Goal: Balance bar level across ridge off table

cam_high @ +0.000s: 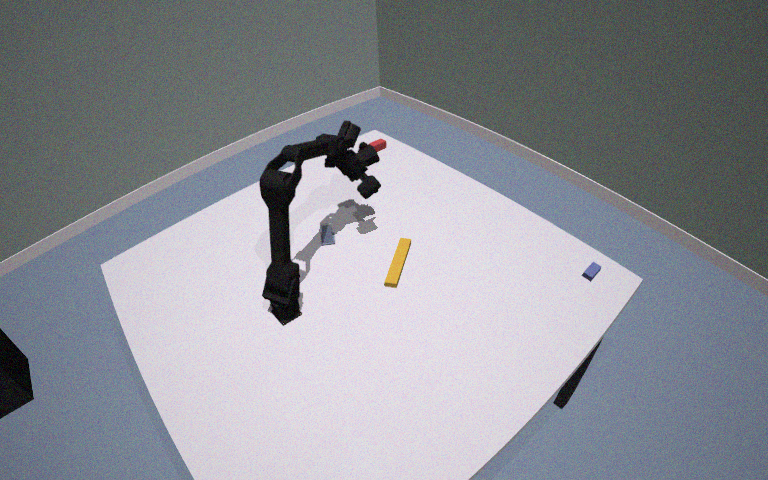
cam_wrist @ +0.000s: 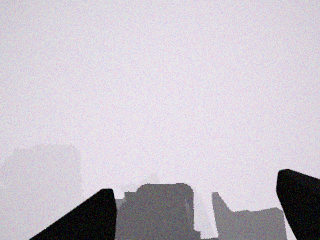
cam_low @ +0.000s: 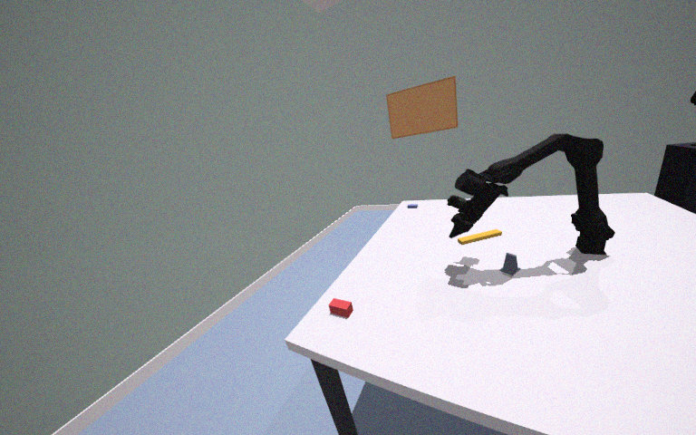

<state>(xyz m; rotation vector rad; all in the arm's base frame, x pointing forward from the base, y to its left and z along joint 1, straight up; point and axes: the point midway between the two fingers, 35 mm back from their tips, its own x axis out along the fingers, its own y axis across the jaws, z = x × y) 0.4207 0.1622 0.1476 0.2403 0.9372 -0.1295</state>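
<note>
The yellow bar is 9 cm behind my gripper tip, 22 cm to the right of it and 11 cm below it. From my gripper tip the other things lie so: small red block (30 cm ahead, 34 cm to the left, 10 cm below); small blue block (30 cm ahead, 66 cm to the right, 11 cm below).
</note>
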